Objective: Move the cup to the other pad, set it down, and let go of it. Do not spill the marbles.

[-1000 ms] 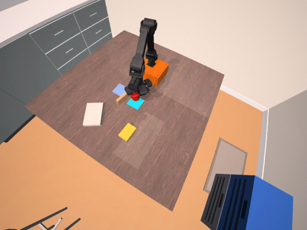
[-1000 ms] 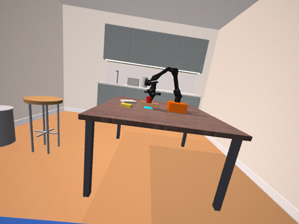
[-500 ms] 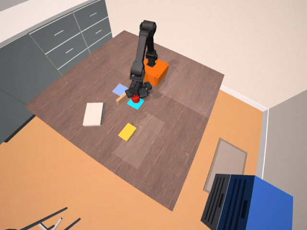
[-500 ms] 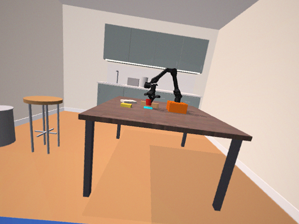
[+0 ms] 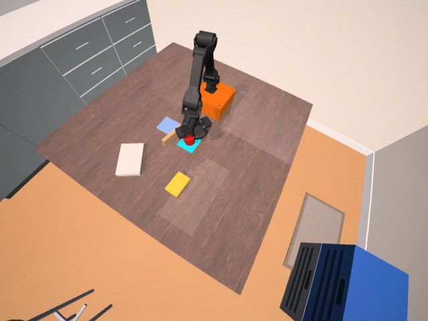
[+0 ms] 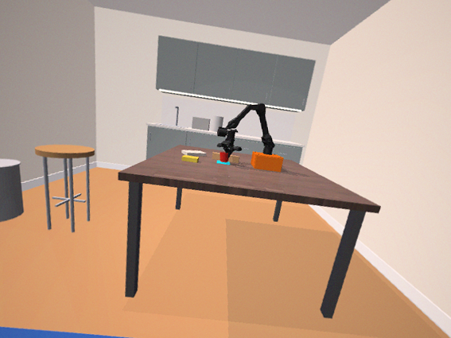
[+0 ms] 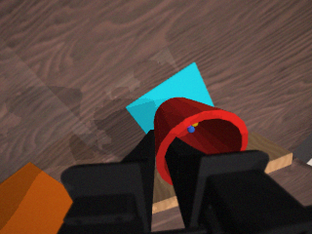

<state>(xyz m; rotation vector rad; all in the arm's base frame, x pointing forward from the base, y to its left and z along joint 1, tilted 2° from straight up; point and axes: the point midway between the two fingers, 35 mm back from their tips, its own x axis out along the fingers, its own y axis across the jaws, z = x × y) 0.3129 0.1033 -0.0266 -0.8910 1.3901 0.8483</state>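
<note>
Now: gripper tip 30 mm short of the red cup and 20 mm to the left of it. The rest, counted from my gripper tip: cyan pad 30 mm ahead, 20 mm to the right, 50 mm below; then wooden bar 20 mm ahead, 100 mm to the right, 30 mm below; then lavender pad 10 mm ahead, 190 mm to the right, 50 mm below.
</note>
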